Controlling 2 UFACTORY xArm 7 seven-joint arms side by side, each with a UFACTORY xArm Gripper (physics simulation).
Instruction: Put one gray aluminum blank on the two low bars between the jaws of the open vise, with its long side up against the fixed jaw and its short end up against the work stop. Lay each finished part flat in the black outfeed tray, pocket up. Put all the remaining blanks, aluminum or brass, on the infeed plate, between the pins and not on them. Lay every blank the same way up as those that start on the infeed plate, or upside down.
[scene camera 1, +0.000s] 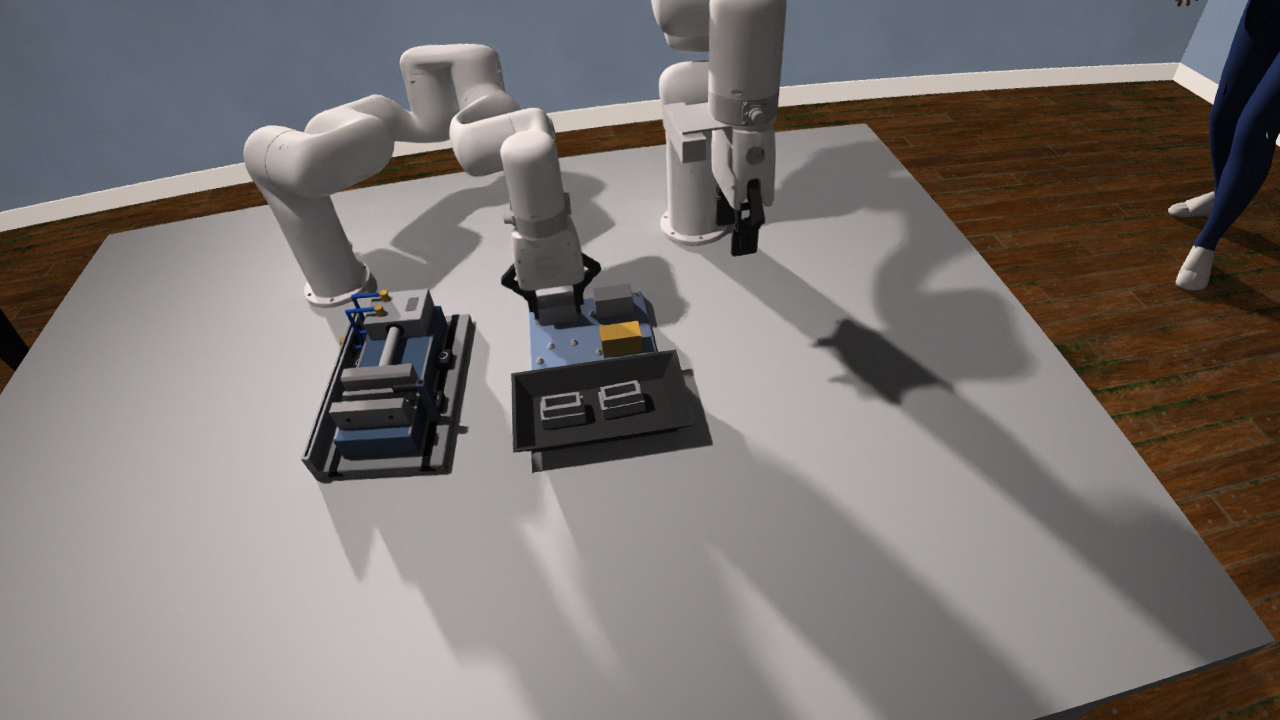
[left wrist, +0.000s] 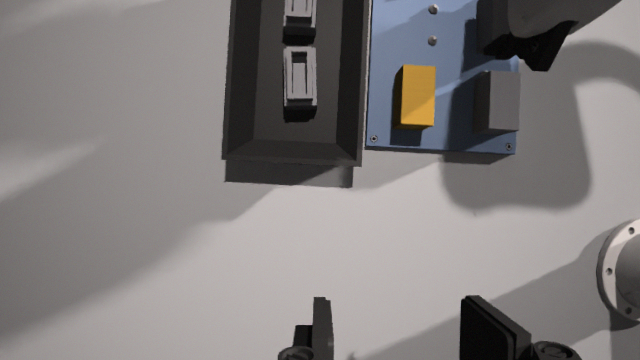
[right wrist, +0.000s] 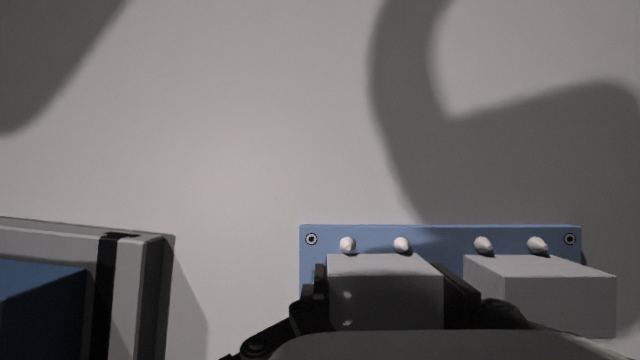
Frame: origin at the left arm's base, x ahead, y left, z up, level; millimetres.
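Where they show: left gripper, fingertip midpoint: (scene camera 1: 735, 238) (left wrist: 395, 329); right gripper, fingertip midpoint: (scene camera 1: 557, 310) (left wrist: 497, 22) (right wrist: 376, 287); left arm's base, link origin: (scene camera 1: 693, 225); right arm's base, link origin: (scene camera 1: 338, 285).
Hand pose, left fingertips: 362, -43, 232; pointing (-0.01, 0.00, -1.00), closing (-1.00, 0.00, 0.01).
Note:
Things, the pixels of their top centre, and the offset from my left fingertips, as dx, dy, dz. "pt": a spot on its surface instead.
- blue infeed plate, top centre: (right wrist: 440, 353) (left wrist: 445, 65) (scene camera 1: 590, 333) -109, -193, -224
- second gray blank, top centre: (right wrist: 561, 308) (left wrist: 505, 100) (scene camera 1: 612, 292) -157, -146, -188
- brass blank, top centre: (left wrist: 418, 94) (scene camera 1: 620, 330) -67, -150, -188
- vise, top centre: (scene camera 1: 378, 348) -62, -496, -133
- vise's gray base, surface spot: (right wrist: 130, 280) pt -172, -391, -212
My right gripper (scene camera 1: 558, 308) (right wrist: 376, 287) is shut on a gray blank (scene camera 1: 558, 304) (left wrist: 492, 25) (right wrist: 385, 265), which sits on the blue infeed plate (scene camera 1: 562, 358) (left wrist: 450, 140) (right wrist: 440, 235). A second gray blank (scene camera 1: 614, 299) (left wrist: 502, 102) (right wrist: 560, 305) and a brass blank (scene camera 1: 620, 338) (left wrist: 419, 95) also lie on the plate. Two finished parts (scene camera 1: 563, 410) (scene camera 1: 622, 398) (left wrist: 300, 75) lie flat, pocket up, in the black outfeed tray (scene camera 1: 662, 420) (left wrist: 345, 125). The vise (scene camera 1: 380, 440) stands at the left; its low bars are hidden. My left gripper (scene camera 1: 744, 237) (left wrist: 394, 329) is open and empty, high over the table.
The tray stands directly in front of the plate in scene camera 1. Pins (scene camera 1: 573, 341) (left wrist: 432, 40) (right wrist: 401, 245) stick up from the plate. The vise's gray base (right wrist: 130, 280) shows at the lower left of the right wrist view. The left arm's base (scene camera 1: 693, 223) stands behind the plate.

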